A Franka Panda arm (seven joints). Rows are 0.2 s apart.
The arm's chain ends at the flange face. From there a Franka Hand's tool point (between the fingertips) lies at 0.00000 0.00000 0.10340 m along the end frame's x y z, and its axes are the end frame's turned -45 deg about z.
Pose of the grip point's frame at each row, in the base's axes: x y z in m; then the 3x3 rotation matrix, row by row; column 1 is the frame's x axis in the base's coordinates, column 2 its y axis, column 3 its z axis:
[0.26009 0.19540 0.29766], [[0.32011 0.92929 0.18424], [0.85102 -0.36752 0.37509], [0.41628 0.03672 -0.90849]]
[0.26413 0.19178 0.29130], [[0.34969 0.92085 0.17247], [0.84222 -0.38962 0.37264], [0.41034 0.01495 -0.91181]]
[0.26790 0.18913 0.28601], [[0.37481 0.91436 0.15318], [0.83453 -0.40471 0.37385], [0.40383 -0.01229 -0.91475]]
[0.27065 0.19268 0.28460], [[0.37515 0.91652 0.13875], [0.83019 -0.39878 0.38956], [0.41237 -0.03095 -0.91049]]
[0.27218 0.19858 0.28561], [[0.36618 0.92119 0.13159], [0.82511 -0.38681 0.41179], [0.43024 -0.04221 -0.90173]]
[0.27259 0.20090 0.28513], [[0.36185 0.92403 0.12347], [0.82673 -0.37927 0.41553], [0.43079 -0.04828 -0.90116]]
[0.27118 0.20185 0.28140], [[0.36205 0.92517 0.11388], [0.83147 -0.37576 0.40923], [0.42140 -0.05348 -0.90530]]
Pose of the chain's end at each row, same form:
[0.24104 0.15662 0.39160], [[0.88346 0.43076 0.18424], [0.34189 -0.86164 0.37509], [0.32032 -0.26839 -0.90849]]
[0.24630 0.15325 0.38558], [[0.89841 0.40387 0.17247], [0.32004 -0.87104 0.37264], [0.30073 -0.27958 -0.91181]]
[0.25206 0.15047 0.38060], [[0.91158 0.38152 0.15318], [0.30393 -0.87628 0.37385], [0.27686 -0.29424 -0.91475]]
[0.25630 0.15240 0.37874], [[0.91335 0.38281 0.13875], [0.30505 -0.86901 0.38956], [0.26970 -0.31347 -0.91049]]
[0.25857 0.15600 0.37885], [[0.91031 0.39245 0.13159], [0.30992 -0.85696 0.41179], [0.27438 -0.33407 -0.90173]]
[0.25982 0.15793 0.37831], [[0.90925 0.39752 0.12347], [0.31640 -0.85277 0.41553], [0.27048 -0.33875 -0.90116]]
[0.25940 0.15954 0.37501], [[0.91020 0.39819 0.11388], [0.32224 -0.85364 0.40923], [0.26016 -0.33579 -0.90530]]

